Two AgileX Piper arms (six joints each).
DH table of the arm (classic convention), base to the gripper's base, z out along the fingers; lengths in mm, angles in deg. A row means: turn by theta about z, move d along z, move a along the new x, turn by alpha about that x. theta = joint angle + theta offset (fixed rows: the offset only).
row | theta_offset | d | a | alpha
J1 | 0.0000 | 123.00 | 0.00 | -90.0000
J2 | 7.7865 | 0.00 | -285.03 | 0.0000
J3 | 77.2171 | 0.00 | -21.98 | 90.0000
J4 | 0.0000 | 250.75 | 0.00 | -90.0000
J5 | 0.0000 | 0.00 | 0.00 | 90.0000
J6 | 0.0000 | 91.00 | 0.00 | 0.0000
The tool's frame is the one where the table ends.
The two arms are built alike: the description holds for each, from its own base.
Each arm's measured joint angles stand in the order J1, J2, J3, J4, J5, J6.
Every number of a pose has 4 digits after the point. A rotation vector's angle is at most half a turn.
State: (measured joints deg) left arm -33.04 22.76 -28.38 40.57 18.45 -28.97; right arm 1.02 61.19 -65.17 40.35 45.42 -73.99
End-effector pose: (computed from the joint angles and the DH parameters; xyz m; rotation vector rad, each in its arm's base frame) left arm 0.0821 -0.0311 0.3301 0.4504 1.5708 -0.1377; right arm 0.2120 0.0457 0.4111 -1.0160 1.7363 0.0299
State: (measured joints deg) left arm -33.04 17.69 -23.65 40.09 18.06 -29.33; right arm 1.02 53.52 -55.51 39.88 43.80 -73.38
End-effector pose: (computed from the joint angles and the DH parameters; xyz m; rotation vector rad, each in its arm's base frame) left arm 0.0717 -0.0250 0.3101 0.4406 1.5643 -0.1553; right arm 0.1797 0.0436 0.3854 -0.9960 1.7641 0.0260
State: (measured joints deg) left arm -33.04 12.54 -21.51 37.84 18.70 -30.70; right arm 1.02 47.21 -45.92 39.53 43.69 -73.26
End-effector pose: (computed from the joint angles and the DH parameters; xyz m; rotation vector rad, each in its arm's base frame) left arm 0.0600 -0.0177 0.3023 0.3789 1.5463 -0.2158; right arm 0.1534 0.0427 0.3505 -1.0054 1.8179 0.0482
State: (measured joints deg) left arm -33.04 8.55 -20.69 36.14 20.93 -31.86; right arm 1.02 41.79 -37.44 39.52 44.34 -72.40
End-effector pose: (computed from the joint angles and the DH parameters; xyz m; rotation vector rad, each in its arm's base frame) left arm 0.0512 -0.0104 0.2980 0.3187 1.5443 -0.2525; right arm 0.1306 0.0428 0.3165 -1.0076 1.8789 0.0921
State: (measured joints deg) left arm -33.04 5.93 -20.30 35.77 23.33 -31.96; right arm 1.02 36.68 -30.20 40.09 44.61 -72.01
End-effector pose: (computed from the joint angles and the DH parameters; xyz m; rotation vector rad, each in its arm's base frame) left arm 0.0458 -0.0046 0.2946 0.2892 1.5481 -0.2487; right arm 0.1106 0.0431 0.2876 -1.0027 1.9161 0.1278
